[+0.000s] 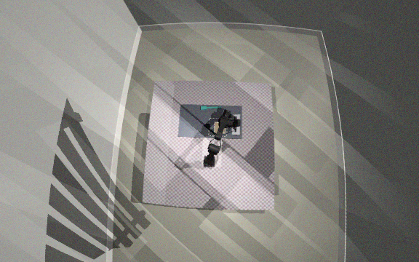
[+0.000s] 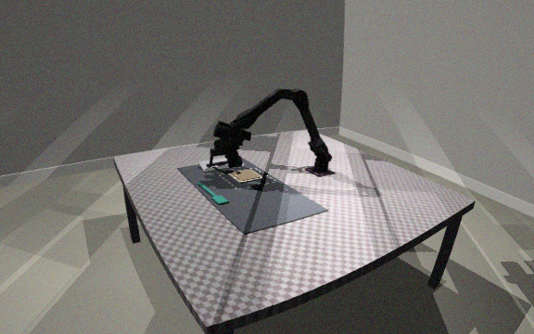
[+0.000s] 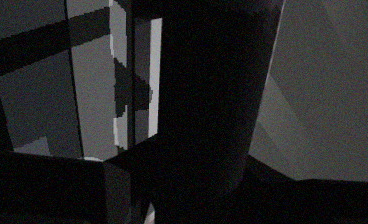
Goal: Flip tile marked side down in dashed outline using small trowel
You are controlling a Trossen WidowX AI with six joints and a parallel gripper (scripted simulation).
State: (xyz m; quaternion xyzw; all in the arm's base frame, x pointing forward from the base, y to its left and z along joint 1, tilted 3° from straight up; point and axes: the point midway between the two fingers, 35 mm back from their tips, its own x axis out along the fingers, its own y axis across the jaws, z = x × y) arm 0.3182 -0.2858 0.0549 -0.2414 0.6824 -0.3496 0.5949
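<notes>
Right now the tile is 170 mm to the left of my gripper tip, 50 mm below it and 10 mm ahead of it. The rest, counted from my gripper tip: dark mat: 250 mm to the left, 90 mm ahead, 70 mm below; slim teal tool: 250 mm to the left, 230 mm ahead, 50 mm below.
</notes>
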